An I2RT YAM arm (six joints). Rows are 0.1 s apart.
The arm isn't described. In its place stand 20 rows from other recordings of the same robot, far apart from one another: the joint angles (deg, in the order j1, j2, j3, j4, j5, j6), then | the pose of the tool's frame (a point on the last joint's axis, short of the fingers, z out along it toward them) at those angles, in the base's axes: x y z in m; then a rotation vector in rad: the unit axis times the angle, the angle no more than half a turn.
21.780 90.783 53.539 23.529 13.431 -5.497 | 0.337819, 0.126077, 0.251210, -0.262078, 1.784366, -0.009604
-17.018 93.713 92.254 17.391 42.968 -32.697 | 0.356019, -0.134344, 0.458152, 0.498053, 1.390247, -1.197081
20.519 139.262 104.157 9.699 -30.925 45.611 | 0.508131, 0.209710, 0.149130, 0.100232, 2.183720, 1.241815
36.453 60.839 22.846 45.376 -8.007 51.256 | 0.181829, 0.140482, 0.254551, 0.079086, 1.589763, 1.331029
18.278 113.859 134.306 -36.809 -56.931 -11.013 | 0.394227, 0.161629, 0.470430, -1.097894, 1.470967, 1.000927
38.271 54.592 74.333 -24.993 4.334 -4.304 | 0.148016, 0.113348, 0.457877, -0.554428, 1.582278, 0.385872
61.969 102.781 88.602 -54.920 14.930 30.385 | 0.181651, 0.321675, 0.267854, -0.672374, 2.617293, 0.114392
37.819 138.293 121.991 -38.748 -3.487 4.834 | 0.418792, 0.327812, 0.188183, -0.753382, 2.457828, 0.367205
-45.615 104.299 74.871 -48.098 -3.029 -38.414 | 0.247374, -0.250053, 0.194242, 0.176182, 2.935236, -0.157332
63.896 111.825 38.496 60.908 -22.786 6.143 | 0.141721, 0.320574, 0.118113, -1.199489, 1.531085, 1.202374
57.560 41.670 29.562 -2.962 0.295 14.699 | 0.097116, 0.152454, 0.267799, -0.700112, 1.794078, 0.866193
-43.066 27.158 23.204 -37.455 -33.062 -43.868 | 0.094747, -0.061973, 0.208287, -0.302578, 2.144205, -0.204196
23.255 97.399 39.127 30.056 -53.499 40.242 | 0.280626, 0.151743, 0.153472, -0.324838, 2.230025, 1.604017
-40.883 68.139 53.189 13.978 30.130 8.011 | 0.198982, -0.195896, 0.351504, 1.046519, 1.279972, -0.857259
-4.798 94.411 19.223 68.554 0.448 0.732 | 0.268840, -0.022845, 0.142539, 0.087242, 1.684673, -0.059878
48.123 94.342 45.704 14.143 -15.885 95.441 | 0.217122, 0.256779, 0.171208, 0.903763, 2.557769, 1.470212
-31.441 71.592 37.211 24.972 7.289 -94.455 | 0.237007, -0.150196, 0.257291, -0.987455, 1.825075, -1.624760
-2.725 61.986 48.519 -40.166 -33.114 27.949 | 0.210485, 0.009453, 0.264265, 0.426107, 2.477288, 0.905244
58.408 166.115 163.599 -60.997 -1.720 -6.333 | 0.299033, 0.488264, 0.127960, -1.465233, 2.293508, 0.317870
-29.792 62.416 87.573 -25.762 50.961 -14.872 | 0.151519, -0.118610, 0.504933, 0.938924, 1.462169, -1.283757
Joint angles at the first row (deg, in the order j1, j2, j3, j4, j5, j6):
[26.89, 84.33, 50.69, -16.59, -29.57, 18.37]
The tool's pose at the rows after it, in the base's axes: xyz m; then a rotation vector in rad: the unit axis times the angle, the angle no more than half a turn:
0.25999, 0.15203, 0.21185, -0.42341, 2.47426, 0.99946
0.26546, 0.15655, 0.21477, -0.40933, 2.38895, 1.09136
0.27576, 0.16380, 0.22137, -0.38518, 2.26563, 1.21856
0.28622, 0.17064, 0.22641, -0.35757, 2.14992, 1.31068
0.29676, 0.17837, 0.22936, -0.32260, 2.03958, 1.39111
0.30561, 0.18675, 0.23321, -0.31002, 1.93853, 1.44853
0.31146, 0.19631, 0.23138, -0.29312, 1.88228, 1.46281
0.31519, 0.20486, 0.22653, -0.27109, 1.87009, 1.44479
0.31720, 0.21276, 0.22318, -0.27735, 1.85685, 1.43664
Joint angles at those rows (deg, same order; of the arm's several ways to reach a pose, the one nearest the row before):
[26.87, 84.37, 50.66, -14.74, -30.59, 19.29]
[26.89, 84.84, 49.88, -7.83, -33.32, 22.35]
[26.89, 86.27, 49.65, 2.42, -36.83, 27.59]
[26.98, 88.31, 49.57, 12.87, -38.58, 32.83]
[27.28, 91.17, 49.69, 23.86, -39.18, 38.50]
[27.83, 94.01, 50.53, 32.94, -39.12, 42.56]
[28.86, 96.77, 51.40, 38.61, -37.31, 44.55]
[29.93, 98.89, 52.28, 40.52, -34.73, 44.83]
[30.90, 100.55, 53.11, 41.93, -33.49, 44.47]

